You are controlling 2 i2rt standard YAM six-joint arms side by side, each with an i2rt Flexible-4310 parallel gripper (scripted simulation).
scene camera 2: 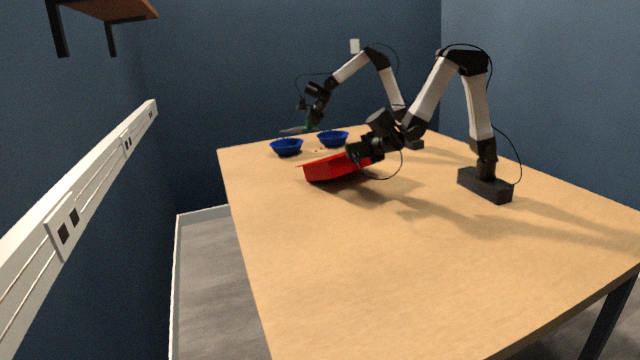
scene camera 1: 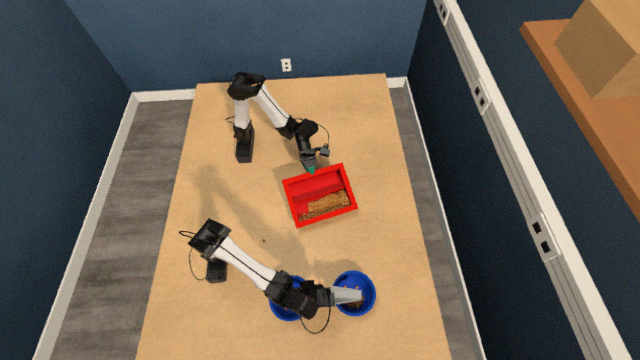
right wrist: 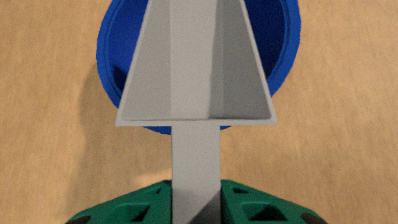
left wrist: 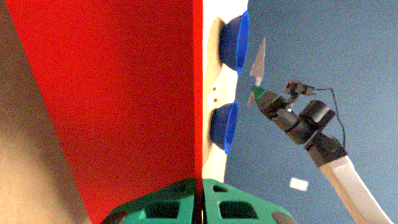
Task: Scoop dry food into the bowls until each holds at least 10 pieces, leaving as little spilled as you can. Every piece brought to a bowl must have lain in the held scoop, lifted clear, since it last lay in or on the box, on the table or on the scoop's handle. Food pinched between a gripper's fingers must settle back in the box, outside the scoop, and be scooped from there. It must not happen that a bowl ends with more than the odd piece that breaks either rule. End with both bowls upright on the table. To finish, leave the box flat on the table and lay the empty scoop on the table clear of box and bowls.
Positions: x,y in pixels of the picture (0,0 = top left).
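Red box in scene camera 2, in scene camera 1, in the left wrist view [124,92]. Red box out of frame in the right wrist view. On the red box, same spot: [scene camera 2: 337,165] and [scene camera 1: 332,171].
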